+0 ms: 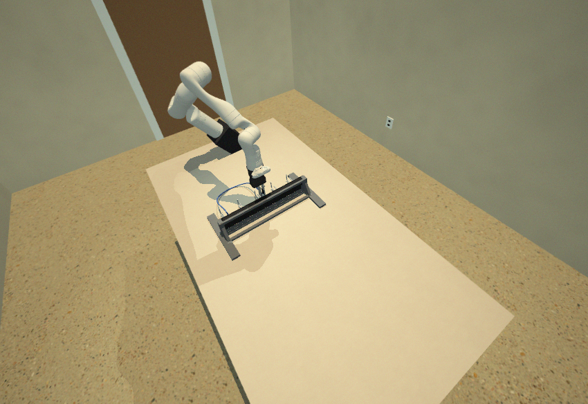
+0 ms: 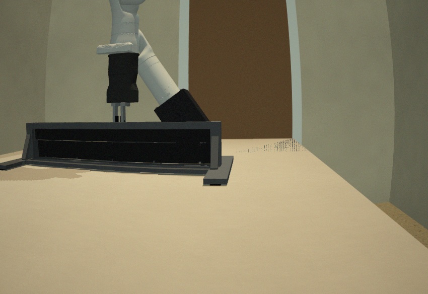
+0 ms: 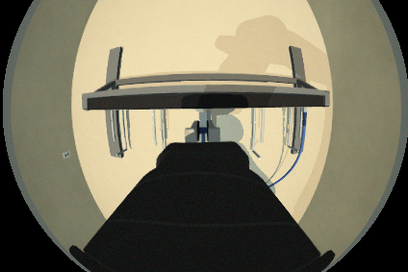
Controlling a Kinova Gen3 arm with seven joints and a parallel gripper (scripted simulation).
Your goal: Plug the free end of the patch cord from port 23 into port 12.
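The plug lies 10 mm below my hand and 10 mm ahead of it.
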